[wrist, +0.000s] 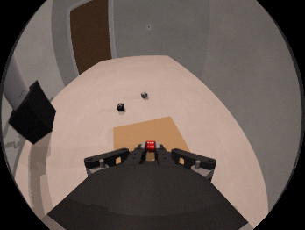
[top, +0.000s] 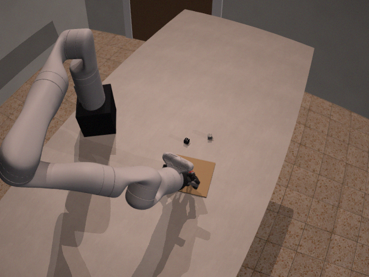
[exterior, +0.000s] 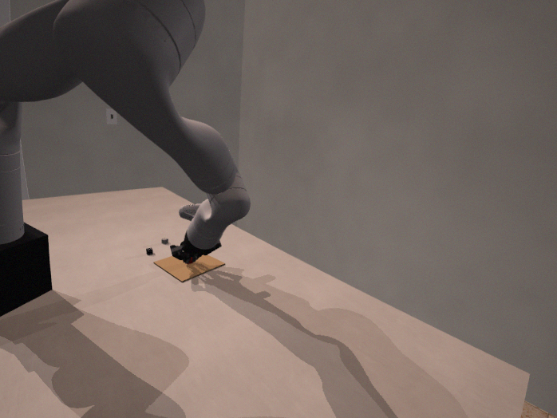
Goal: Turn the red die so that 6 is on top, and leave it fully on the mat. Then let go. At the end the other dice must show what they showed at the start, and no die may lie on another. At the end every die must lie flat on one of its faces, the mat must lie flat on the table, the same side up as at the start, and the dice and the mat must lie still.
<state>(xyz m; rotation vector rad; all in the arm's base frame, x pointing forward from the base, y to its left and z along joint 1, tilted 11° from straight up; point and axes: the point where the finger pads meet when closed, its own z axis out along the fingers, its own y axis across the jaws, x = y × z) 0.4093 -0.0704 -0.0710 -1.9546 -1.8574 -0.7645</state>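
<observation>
Right now the red die is 1 cm to the left of my hand and 2 cm below it. Round my hand: black die 7 cm behind, 14 cm to the left, 2 cm below; then grey die 19 cm to the left, 2 cm below; then tan mat 1 cm to the left, 3 cm below.
</observation>
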